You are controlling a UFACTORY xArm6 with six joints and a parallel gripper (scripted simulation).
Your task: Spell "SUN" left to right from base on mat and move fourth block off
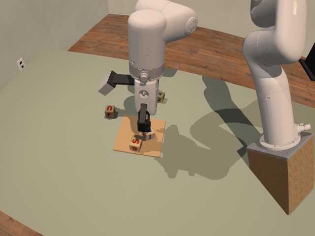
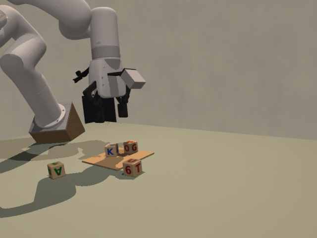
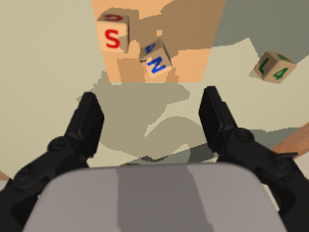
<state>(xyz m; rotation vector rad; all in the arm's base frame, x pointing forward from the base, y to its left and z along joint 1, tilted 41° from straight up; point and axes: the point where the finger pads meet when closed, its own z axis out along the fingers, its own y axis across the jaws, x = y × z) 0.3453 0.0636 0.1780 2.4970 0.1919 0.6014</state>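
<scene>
My gripper is now 9 cm above the N block, 1 cm to the left of it and 1 cm past it. The rest, counted from my hand: U block: 13 cm ahead, 10 cm below, 8 cm to the right; then tan mat: 11 cm below, 2 cm ahead, 1 cm to the right; then S block: 9 cm below, 4 cm to the left, 3 cm ahead.
</scene>
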